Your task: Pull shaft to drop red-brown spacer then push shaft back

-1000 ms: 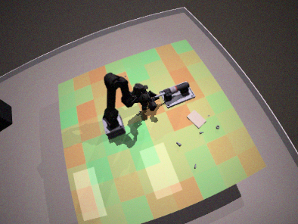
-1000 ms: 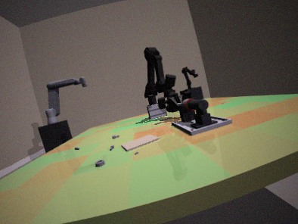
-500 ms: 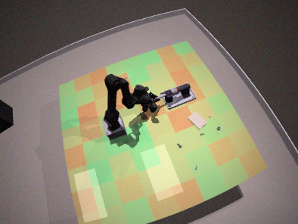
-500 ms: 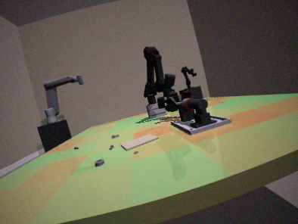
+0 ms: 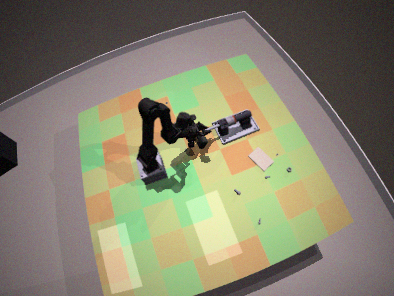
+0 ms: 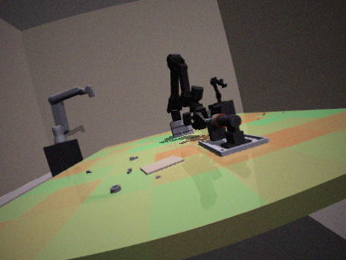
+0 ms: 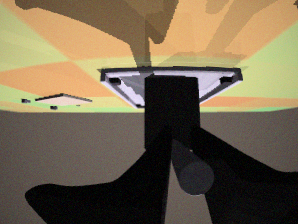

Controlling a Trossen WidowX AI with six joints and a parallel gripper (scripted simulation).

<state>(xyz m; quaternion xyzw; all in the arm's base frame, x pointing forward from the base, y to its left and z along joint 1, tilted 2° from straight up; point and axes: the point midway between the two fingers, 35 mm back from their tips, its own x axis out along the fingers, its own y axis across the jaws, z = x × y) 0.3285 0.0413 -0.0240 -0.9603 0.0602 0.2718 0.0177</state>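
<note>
My gripper tip is 50 mm short of the shaft, 10 mm to the left of it and 20 mm below it. Also, from my gripper tip: flat tan plate (150 mm ahead, 260 mm to the right, 60 mm below); then red-brown spacer (140 mm ahead, 20 mm to the right, 20 mm above).
</note>
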